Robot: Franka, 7 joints.
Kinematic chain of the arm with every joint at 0, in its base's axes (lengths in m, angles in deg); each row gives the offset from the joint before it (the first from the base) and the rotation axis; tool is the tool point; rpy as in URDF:
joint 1: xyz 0 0 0.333 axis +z
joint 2: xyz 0 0 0 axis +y
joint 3: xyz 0 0 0.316 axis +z
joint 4: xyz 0.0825 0 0 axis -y
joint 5: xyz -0.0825 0 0.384 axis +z
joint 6: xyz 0 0 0 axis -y
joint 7: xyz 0.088 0 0 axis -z
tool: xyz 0 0 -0.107 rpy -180 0 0
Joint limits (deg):
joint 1: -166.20..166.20
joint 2: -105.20..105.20
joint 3: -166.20..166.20
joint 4: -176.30..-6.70
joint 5: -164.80..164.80
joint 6: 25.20..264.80
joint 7: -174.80..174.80
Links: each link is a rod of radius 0.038 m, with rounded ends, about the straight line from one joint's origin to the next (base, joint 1, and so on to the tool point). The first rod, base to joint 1, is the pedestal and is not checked.
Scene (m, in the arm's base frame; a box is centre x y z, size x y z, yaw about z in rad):
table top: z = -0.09
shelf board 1: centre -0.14 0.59 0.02 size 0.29 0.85 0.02 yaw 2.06
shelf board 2: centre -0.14 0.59 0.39 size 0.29 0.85 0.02 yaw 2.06
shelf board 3: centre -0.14 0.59 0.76 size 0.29 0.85 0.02 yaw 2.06
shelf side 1: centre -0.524 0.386 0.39 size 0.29 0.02 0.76 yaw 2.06
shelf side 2: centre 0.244 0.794 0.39 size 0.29 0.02 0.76 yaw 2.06
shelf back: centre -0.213 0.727 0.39 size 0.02 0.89 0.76 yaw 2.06
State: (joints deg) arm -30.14 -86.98 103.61 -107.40 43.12 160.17 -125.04
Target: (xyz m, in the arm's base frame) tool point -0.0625 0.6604 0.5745
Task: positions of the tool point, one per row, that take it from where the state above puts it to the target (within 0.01 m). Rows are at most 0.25 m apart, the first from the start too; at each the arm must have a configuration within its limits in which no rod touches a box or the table.
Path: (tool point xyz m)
1: 0.2362 0.5640 0.1383
2: 0.3572 0.4059 0.0689
3: 0.4028 0.2245 0.0320
4: 0.3793 0.0631 0.0243
5: 0.4437 0.1868 0.0969
6: 0.4596 0.3197 0.2219
7: 0.4155 0.4156 0.3883
8: 0.3255 0.4357 0.5634
9: 0.2224 0.3709 0.7057
10: 0.1199 0.5486 0.6512
11: -0.0626 0.6604 0.5745

